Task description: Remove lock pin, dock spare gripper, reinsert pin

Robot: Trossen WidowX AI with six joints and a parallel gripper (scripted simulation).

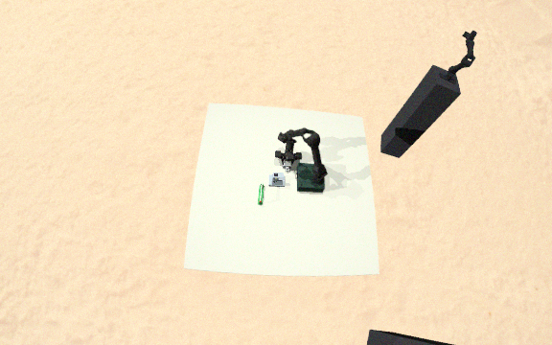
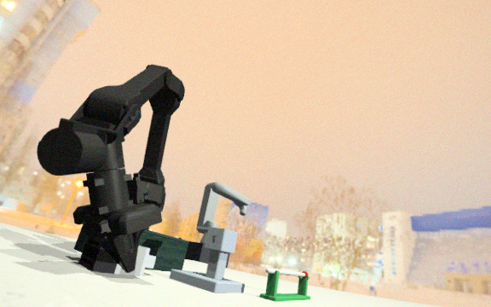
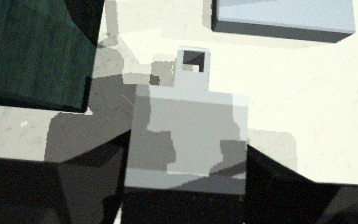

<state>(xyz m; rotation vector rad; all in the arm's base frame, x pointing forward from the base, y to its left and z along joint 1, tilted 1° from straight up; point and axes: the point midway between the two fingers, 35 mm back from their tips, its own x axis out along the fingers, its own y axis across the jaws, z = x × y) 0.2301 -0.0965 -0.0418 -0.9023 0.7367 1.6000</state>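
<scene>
My gripper tip is now 5 cm short of the grey mount, 14 cm to the right of it and 5 cm below it. Also, from my gripper tip: spare gripper: 2 cm above; then green cradle: 12 cm ahead, 27 cm to the left, 2 cm above.
</scene>
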